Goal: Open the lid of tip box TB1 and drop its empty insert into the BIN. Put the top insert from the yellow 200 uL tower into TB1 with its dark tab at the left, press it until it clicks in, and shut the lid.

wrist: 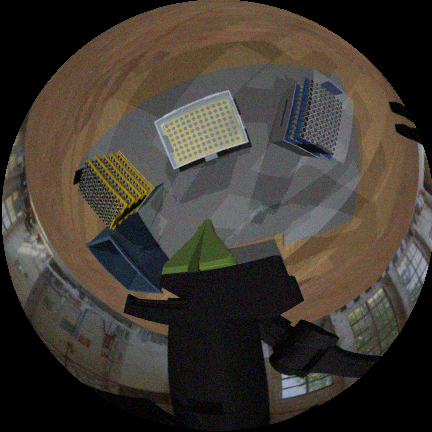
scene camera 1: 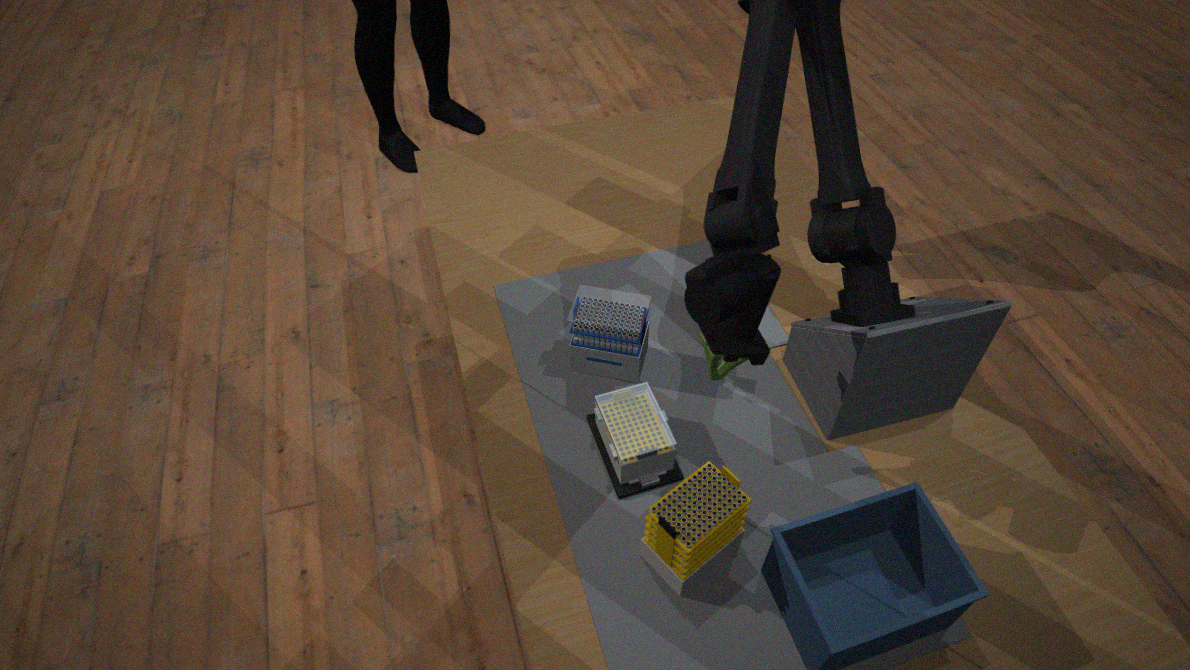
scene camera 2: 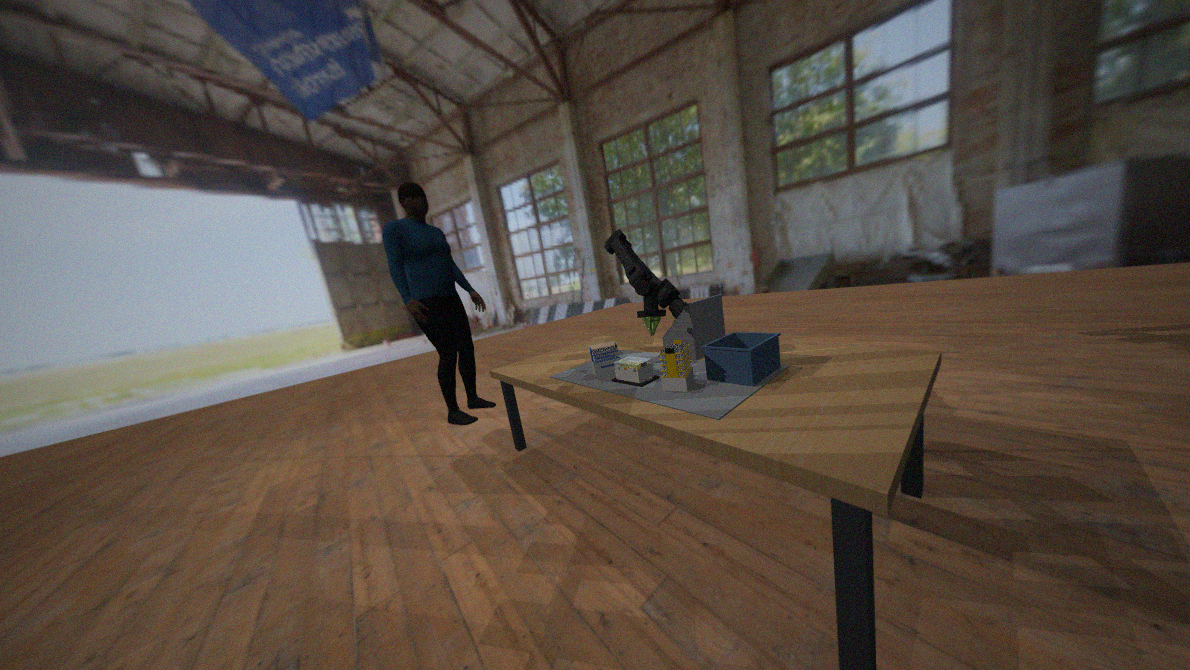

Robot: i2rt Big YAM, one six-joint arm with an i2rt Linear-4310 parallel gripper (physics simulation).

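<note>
Tip box TB1 (scene camera 1: 637,422) (scene camera 2: 633,367) (wrist: 202,132) stands on a dark base. Its clear lid looks shut, and a yellow insert with empty holes shows through it. The yellow tower (scene camera 1: 707,509) (scene camera 2: 676,357) (wrist: 112,190) is a stack of tip-filled inserts beside TB1; the top insert has a dark tab (scene camera 1: 667,527) (wrist: 78,176) at one end. The blue BIN (scene camera 1: 857,540) (scene camera 2: 745,366) (wrist: 145,235) stands beside the tower, and no insert shows inside it in scene camera 1. My gripper (scene camera 1: 717,374) (scene camera 2: 652,332) (wrist: 208,223) is shut and empty, raised above the mat and away from TB1.
A blue-and-grey tip box (scene camera 1: 610,324) (scene camera 2: 603,357) (wrist: 322,117) full of tips stands beyond TB1, on the side away from the tower. The arm's grey angled mount (scene camera 1: 899,374) (scene camera 2: 706,320) stands beside the grey mat (scene camera 1: 532,332). A person (scene camera 2: 424,266) stands behind the table.
</note>
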